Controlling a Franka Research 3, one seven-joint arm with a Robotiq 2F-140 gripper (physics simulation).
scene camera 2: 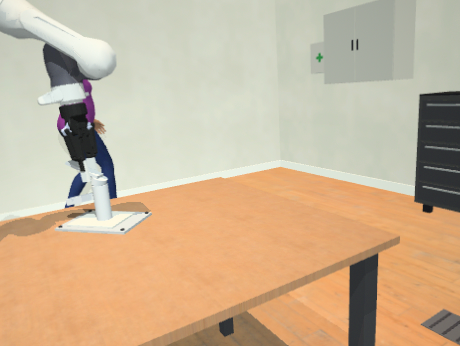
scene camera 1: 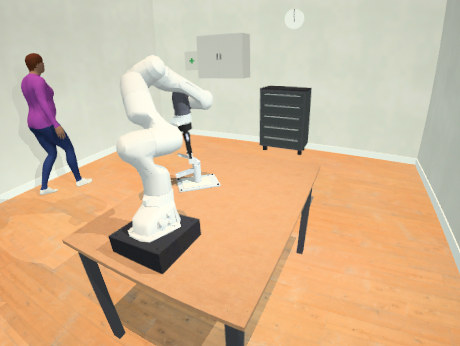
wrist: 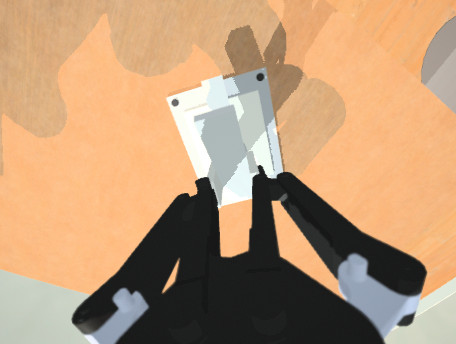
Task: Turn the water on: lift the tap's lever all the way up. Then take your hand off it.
Labels:
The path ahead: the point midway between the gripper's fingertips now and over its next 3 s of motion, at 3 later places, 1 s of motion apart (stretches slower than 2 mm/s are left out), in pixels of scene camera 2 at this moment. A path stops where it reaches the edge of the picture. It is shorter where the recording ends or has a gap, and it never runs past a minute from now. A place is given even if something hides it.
My gripper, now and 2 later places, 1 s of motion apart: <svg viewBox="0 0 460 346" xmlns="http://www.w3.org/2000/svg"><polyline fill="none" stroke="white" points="91,179 89,177 87,149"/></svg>

